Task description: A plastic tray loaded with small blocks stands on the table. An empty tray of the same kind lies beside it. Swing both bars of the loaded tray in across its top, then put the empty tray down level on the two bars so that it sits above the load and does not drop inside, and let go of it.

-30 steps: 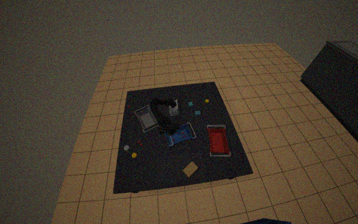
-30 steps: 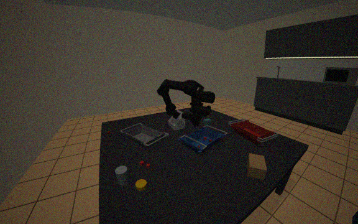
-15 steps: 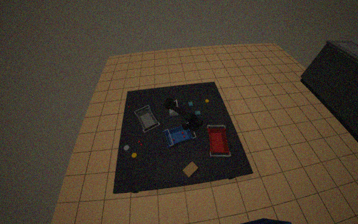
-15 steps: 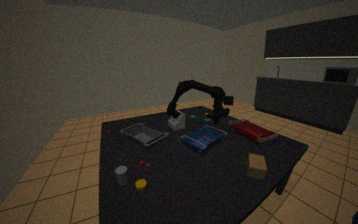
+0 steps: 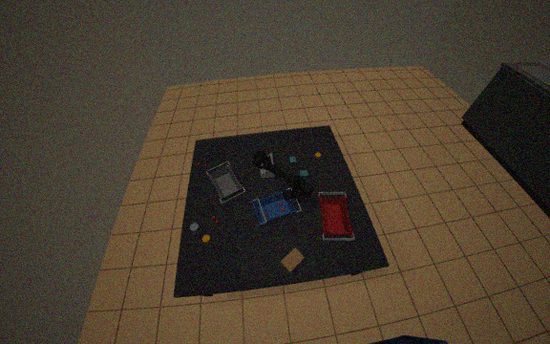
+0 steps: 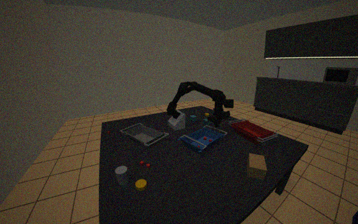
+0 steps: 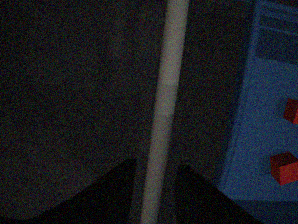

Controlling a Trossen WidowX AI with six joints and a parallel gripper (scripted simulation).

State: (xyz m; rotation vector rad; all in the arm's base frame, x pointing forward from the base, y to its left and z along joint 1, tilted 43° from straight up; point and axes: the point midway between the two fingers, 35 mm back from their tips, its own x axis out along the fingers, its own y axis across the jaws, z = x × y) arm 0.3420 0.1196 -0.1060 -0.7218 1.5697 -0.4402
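My gripper tip is now 500 mm to the left of the grey tray, 230 mm past it and 30 mm above it. Round my gripper tip: white disc 700 mm to the right, 110 mm ahead, 40 mm below; then tan box 390 mm ahead, 100 mm to the right, 50 mm below.
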